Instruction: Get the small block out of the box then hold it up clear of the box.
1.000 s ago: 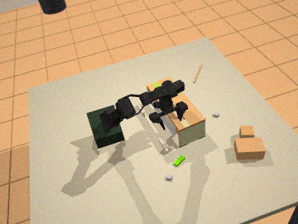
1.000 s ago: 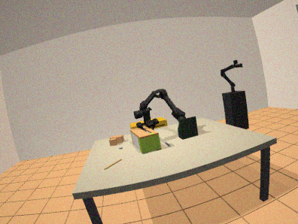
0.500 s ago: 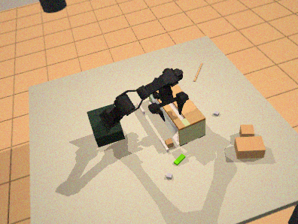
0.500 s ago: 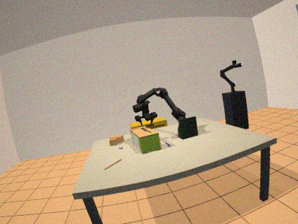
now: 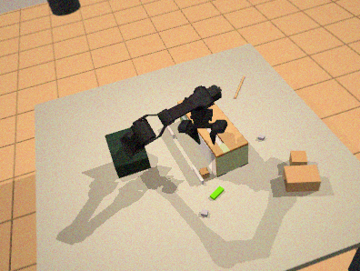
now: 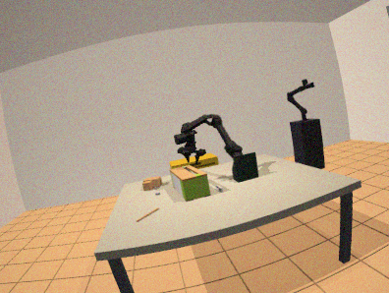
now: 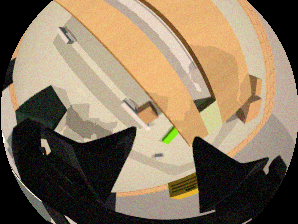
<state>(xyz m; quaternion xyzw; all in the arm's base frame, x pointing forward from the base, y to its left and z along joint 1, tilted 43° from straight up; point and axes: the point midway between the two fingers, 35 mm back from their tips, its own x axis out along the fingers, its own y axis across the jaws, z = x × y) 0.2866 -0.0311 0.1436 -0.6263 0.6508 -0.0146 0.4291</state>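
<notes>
Right now the block is 13 cm below my gripper tip, 4 cm to the right of it and 3 cm behind it. The rest, counted from my gripper tip: green flat piece: 14 cm to the right, 14 cm below, 1 cm behind; then box: 14 cm to the left, 8 cm below, 2 cm ahead; then wooden stick: 46 cm to the left, 30 cm ahead, 14 cm below.
</notes>
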